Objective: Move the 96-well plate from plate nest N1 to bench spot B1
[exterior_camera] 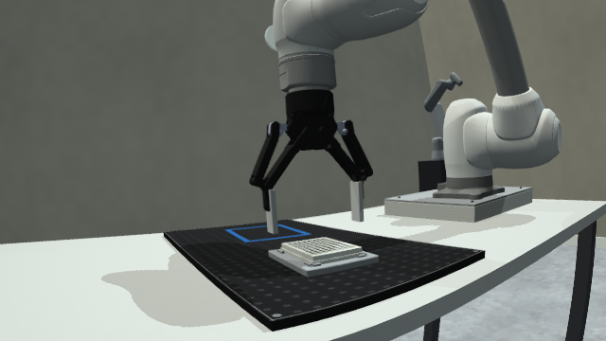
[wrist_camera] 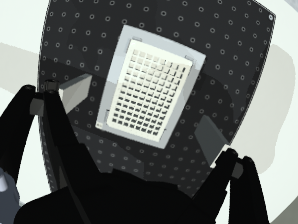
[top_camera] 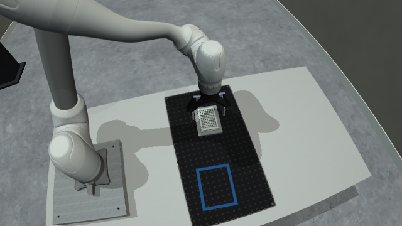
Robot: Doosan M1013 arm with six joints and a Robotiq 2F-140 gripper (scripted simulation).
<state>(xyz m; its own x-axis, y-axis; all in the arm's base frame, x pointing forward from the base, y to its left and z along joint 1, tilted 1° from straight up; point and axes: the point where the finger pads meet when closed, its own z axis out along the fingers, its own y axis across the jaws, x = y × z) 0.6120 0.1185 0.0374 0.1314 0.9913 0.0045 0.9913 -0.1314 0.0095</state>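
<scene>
Now: the white 96-well plate 50 mm below my hand. From my hand the other things lie so: grey plate nest N1: 60 mm below.
</scene>
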